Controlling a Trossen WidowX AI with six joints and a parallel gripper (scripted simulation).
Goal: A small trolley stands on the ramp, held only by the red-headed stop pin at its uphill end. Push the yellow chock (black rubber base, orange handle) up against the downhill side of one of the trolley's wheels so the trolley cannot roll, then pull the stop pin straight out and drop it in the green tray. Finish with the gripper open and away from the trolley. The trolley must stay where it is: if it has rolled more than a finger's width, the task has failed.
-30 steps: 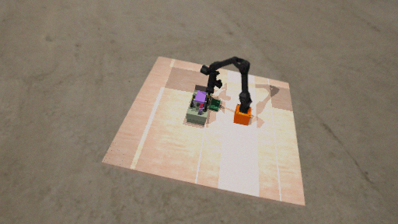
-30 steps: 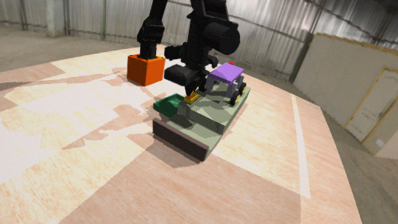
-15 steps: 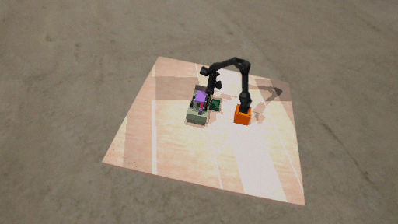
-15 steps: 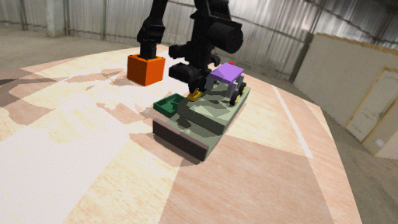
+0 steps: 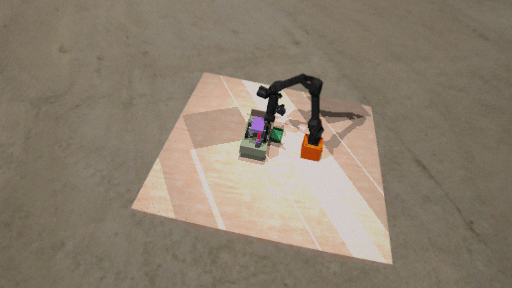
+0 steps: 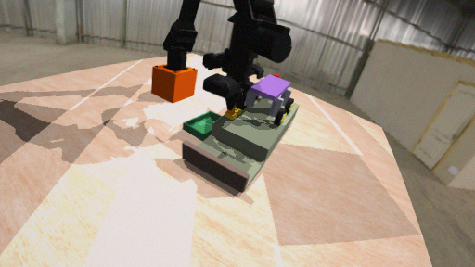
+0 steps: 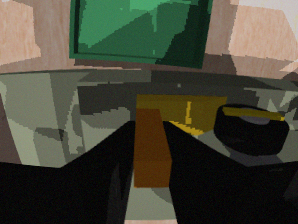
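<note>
My gripper tip is now 2 cm to the right of the yellow chock and 1 cm above it. From my gripper tip the other things lie so: stop pin (21 cm to the left, 4 cm above, 2 cm ahead); dark raised lip (14 cm to the right, 7 cm ahead, 6 cm below); trolley (11 cm to the left, 5 cm ahead, 2 cm above).
</note>
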